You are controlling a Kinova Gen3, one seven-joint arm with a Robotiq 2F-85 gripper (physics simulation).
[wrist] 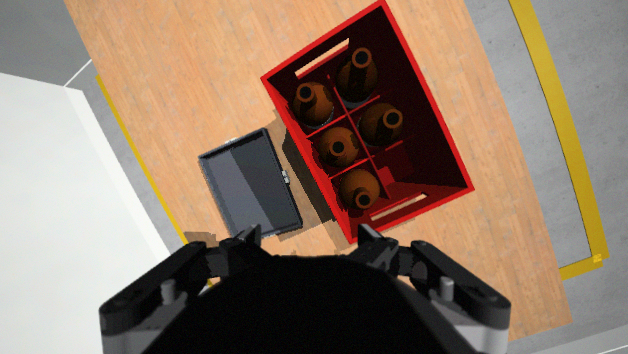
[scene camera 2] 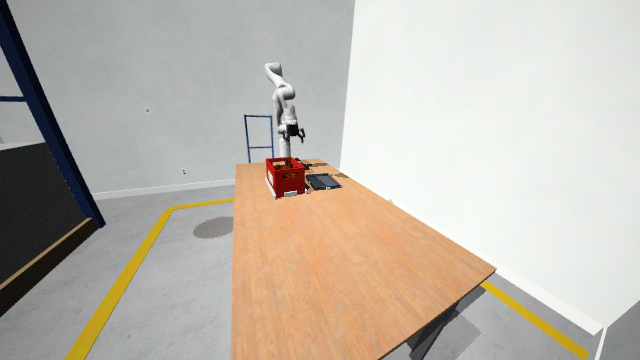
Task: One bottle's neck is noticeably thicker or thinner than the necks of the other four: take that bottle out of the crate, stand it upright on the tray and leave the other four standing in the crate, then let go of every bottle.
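Places are measured from the arm's base along level axes (x ahead, y left, z up), in centimetres.
Where they show: gripper, fingertip midpoint: [wrist: 309,235] [scene camera 2: 295,144].
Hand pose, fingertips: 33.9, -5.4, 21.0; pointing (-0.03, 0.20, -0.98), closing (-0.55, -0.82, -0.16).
Observation:
After its pixels a point has its place, as x, y, z.
The red crate [scene camera 2: 295,185] @[52.6, -14.0, -0.5] [wrist: 428,95] @[38.3, -24.7, 10.5] stands on the table with several brown bottles upright in its compartments. In the wrist view, one bottle [wrist: 357,82] @[45.9, -19.7, 5.6] is at the upper right, one [wrist: 316,107] @[46.5, -12.3, 5.7] at the upper left, one [wrist: 377,125] @[38.6, -18.7, 5.8] at middle right, one [wrist: 342,137] @[40.0, -13.0, 8.3] at middle left and one [wrist: 357,182] @[32.4, -11.3, 5.5] at lower left; the lower right compartment holds no bottle. I cannot tell for certain which neck differs. The dark tray [scene camera 2: 322,181] @[42.2, 13.0, -6.5] [wrist: 232,192] @[44.7, 17.5, -6.5] lies beside the crate, with no bottle on it. My gripper [scene camera 2: 295,137] @[33.9, -5.4, 21.0] [wrist: 309,235] @[33.9, -5.4, 21.0] is open and empty, high above the table.
The wooden table [scene camera 2: 320,260] @[103.6, -27.3, -7.0] [wrist: 185,65] @[78.1, 8.8, -7.0] bears the crate and tray. The crate's tall walls and thin red dividers surround the bottles. The crate's long side faces the tray across a narrow gap. A white wall [scene camera 2: 475,125] rises beyond the tray's side of the table.

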